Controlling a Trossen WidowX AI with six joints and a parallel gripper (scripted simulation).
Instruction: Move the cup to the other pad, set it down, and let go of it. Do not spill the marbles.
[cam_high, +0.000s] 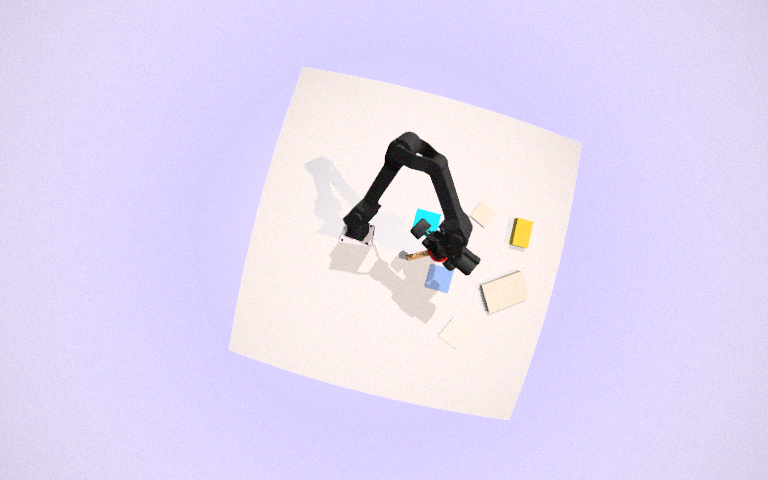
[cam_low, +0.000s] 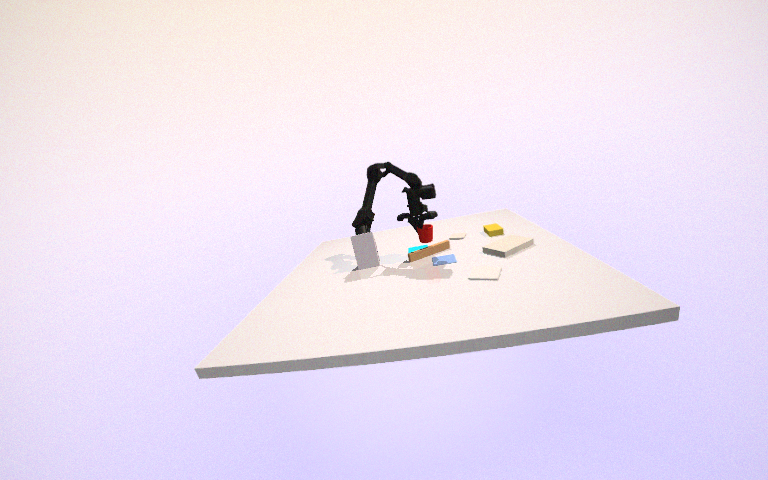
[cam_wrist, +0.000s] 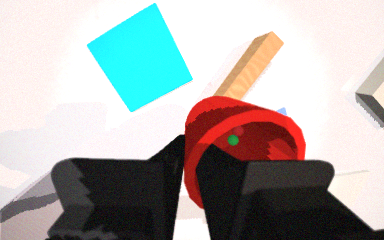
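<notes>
My gripper tip is now 3 cm short of the green marble, 3 cm to the left of it and 2 cm above it. Round my gripper tip: wooden bar (3 cm ahead, 2 cm to the right, 9 cm below); red cup (3 cm ahead, 2 cm to the right); cyan pad (3 cm behind, 8 cm to the left, 11 cm below).
</notes>
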